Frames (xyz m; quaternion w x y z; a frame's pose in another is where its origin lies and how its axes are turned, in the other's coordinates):
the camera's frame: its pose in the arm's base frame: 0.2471 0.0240 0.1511 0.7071 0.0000 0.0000 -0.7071
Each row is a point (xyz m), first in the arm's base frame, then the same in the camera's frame.
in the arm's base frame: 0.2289 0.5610 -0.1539
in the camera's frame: -0.5370 -0.0182 -0.3050
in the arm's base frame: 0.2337 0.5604 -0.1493
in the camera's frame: -0.5364 -0.0134 -0.3004
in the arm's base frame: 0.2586 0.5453 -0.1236
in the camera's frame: -0.5213 0.0115 -0.2747
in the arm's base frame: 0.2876 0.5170 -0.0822
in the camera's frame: -0.4930 0.0405 -0.2333
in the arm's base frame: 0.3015 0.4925 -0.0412
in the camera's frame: -0.4685 0.0544 -0.1923
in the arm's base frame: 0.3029 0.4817 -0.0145
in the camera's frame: -0.4577 0.0558 -0.1656
